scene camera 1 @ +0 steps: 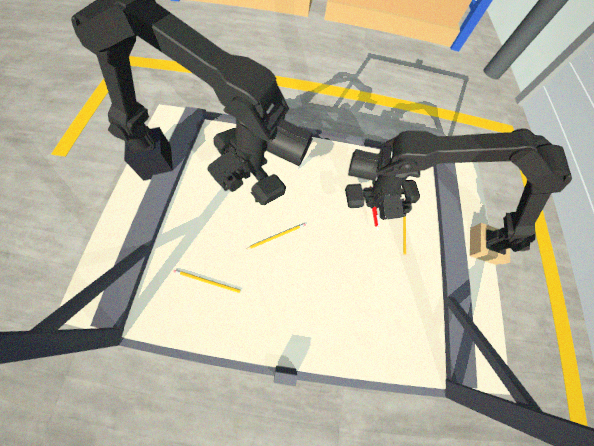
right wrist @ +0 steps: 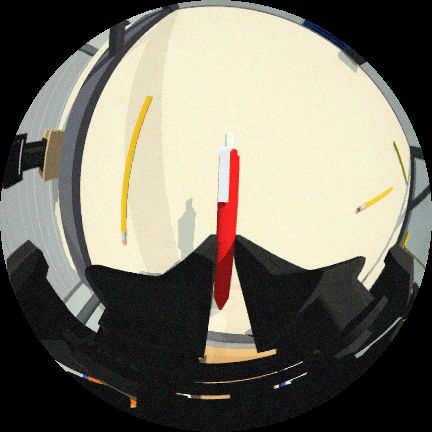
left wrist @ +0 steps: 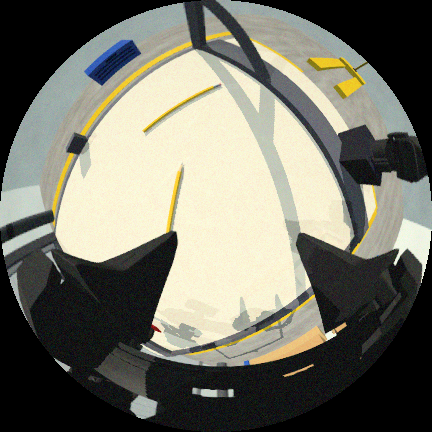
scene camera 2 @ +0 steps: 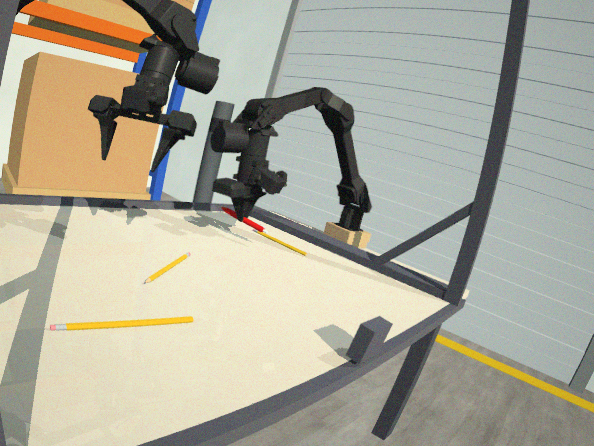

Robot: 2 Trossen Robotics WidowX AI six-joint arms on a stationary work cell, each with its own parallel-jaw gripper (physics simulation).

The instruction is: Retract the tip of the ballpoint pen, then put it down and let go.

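Frame: origin at the left arm's base, x ahead, y left, z up, level; metres.
Where they show: left gripper, fingertip midpoint: (scene camera 1: 246, 187) (left wrist: 240, 238) (scene camera 2: 127, 165); right gripper, fingertip midpoint: (scene camera 1: 373, 207) (right wrist: 224, 240) (scene camera 2: 242, 220); left arm's base, link origin: (scene camera 1: 142, 143) (left wrist: 375, 154); right arm's base, link origin: (scene camera 1: 495, 242) (right wrist: 42, 152) (scene camera 2: 349, 227).
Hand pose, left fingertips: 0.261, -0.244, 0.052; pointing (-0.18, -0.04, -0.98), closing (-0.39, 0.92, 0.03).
Each offset is from my left fingertips to the centre of the thing, as dx, dy, dz.
A red ballpoint pen @(+0.344, -0.086, -0.103) (scene camera 1: 375, 217) (scene camera 2: 256, 224) (left wrist: 156, 328) (right wrist: 231, 215) is held between the fingers of my right gripper (scene camera 2: 242, 219) (right wrist: 224, 240). In the right wrist view its white clip and the white push button, sticking out of its end, point away from the gripper. Its dark red pointed end lies back between the fingers; I cannot make out an ink tip there. The pen is tilted, low above the table, with its shadow apart from it. My left gripper (scene camera 2: 128, 165) (left wrist: 240, 238) is open and empty, high above the table.
A yellow pencil @(+0.446, -0.149, -0.155) (scene camera 1: 404, 235) (scene camera 2: 282, 243) (right wrist: 131, 160) lies near the pen. Another pencil @(+0.050, -0.087, -0.155) (scene camera 1: 276, 236) (scene camera 2: 167, 268) (left wrist: 175, 200) lies mid-table, and a third pencil @(-0.158, -0.163, -0.155) (scene camera 1: 209, 281) (scene camera 2: 125, 323) (left wrist: 180, 106) farther left in scene camera 1. Dark frame rails edge the table.
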